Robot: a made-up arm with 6 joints. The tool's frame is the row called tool.
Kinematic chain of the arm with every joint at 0, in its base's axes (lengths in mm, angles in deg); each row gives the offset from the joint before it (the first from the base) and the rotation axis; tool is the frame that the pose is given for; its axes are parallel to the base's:
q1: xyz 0 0 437.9 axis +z
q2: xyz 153.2 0 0 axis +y
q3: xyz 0 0 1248.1 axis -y
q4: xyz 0 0 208.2 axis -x
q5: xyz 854.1 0 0 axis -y
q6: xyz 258.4 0 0 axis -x
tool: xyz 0 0 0
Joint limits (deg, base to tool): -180..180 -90..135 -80.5..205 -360..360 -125..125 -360..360
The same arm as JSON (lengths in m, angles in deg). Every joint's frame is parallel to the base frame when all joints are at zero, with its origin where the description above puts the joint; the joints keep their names.
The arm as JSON. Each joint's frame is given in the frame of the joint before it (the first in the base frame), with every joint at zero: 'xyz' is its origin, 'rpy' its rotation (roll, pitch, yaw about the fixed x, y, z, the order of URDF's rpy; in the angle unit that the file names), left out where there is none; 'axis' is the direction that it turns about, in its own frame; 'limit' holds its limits. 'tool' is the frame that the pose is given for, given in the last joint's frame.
{
  "units": {
    "length": "m",
    "angle": "deg"
  },
  "joints": [
    {
      "name": "q1",
      "type": "revolute",
      "origin": {
        "xyz": [
          0.0,
          0.0,
          0.4379
        ]
      },
      "axis": "+z",
      "limit": {
        "lower": -180.0,
        "upper": 180.0
      }
    },
    {
      "name": "q2",
      "type": "revolute",
      "origin": {
        "xyz": [
          0.1532,
          0.0,
          0.0
        ]
      },
      "axis": "+y",
      "limit": {
        "lower": -90.0,
        "upper": 135.0
      }
    },
    {
      "name": "q3",
      "type": "revolute",
      "origin": {
        "xyz": [
          0.0,
          0.0,
          1.2481
        ]
      },
      "axis": "-y",
      "limit": {
        "lower": -80.5,
        "upper": 205.0
      }
    },
    {
      "name": "q4",
      "type": "revolute",
      "origin": {
        "xyz": [
          0.0,
          0.0,
          0.2082
        ]
      },
      "axis": "-x",
      "limit": {
        "lower": -360.0,
        "upper": 360.0
      }
    },
    {
      "name": "q5",
      "type": "revolute",
      "origin": {
        "xyz": [
          0.8541,
          0.0,
          0.0
        ]
      },
      "axis": "-y",
      "limit": {
        "lower": -125.0,
        "upper": 125.0
      }
    },
    {
      "name": "q6",
      "type": "revolute",
      "origin": {
        "xyz": [
          0.2584,
          0.0,
          0.0
        ]
      },
      "axis": "-x",
      "limit": {
        "lower": -360.0,
        "upper": 360.0
      }
    }
  ],
  "tool": {
    "origin": {
      "xyz": [
        0.0,
        0.0,
        0.0
      ]
    }
  }
}

